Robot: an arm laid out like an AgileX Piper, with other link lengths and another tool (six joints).
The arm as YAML. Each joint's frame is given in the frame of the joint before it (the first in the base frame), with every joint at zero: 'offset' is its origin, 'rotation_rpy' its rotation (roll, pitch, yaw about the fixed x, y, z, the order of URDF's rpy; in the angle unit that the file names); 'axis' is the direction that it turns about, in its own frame. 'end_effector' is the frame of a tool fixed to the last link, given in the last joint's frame.
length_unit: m
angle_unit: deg
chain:
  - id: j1
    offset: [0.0, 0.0, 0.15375]
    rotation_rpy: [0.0, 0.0, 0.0]
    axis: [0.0, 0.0, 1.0]
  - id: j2
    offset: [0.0, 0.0, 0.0]
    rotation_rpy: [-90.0, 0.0, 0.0]
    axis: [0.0, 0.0, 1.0]
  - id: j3
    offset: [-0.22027, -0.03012, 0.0]
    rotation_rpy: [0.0, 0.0, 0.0]
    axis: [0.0, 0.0, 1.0]
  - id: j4
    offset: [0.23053, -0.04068, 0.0]
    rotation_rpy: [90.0, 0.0, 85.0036]
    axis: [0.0, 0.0, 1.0]
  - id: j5
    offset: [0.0, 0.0, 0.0]
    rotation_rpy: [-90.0, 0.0, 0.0]
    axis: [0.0, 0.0, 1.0]
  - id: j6
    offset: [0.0, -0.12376, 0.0]
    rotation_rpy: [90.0, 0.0, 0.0]
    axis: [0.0, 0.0, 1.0]
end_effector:
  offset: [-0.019, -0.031, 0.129]
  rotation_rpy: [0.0, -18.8, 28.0]
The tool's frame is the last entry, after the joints.
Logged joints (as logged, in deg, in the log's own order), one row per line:
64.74, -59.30, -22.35, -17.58, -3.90, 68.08
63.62, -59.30, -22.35, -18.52, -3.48, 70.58
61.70, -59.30, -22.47, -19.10, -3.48, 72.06
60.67, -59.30, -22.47, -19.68, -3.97, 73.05
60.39, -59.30, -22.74, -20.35, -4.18, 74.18
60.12, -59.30, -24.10, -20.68, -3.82, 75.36
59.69, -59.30, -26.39, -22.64, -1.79, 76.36
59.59, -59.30, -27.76, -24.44, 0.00, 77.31
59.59, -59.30, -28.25, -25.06, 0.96, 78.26
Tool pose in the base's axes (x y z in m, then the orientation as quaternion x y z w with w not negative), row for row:
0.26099, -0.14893, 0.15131, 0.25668, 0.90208, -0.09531, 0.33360
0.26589, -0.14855, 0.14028, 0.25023, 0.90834, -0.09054, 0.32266
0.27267, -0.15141, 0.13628, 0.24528, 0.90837, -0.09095, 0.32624
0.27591, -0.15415, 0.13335, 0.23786, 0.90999, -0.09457, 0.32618
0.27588, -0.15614, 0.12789, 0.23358, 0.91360, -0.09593, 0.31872
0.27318, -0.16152, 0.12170, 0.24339, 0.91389, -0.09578, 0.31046
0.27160, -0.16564, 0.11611, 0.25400, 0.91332, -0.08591, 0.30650
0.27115, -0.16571, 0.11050, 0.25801, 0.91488, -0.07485, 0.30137
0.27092, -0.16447, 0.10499, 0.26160, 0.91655, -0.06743, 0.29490
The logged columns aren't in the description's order. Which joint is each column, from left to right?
Columns, left to right: j5, j3, j1, j6, j4, j2.
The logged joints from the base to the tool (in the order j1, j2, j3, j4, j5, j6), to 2 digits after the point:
-22.35, 68.08, -59.30, -3.90, 64.74, -17.58
-22.35, 70.58, -59.30, -3.48, 63.62, -18.52
-22.47, 72.06, -59.30, -3.48, 61.70, -19.10
-22.47, 73.05, -59.30, -3.97, 60.67, -19.68
-22.74, 74.18, -59.30, -4.18, 60.39, -20.35
-24.10, 75.36, -59.30, -3.82, 60.12, -20.68
-26.39, 76.36, -59.30, -1.79, 59.69, -22.64
-27.76, 77.31, -59.30, 0.00, 59.59, -24.44
-28.25, 78.26, -59.30, 0.96, 59.59, -25.06

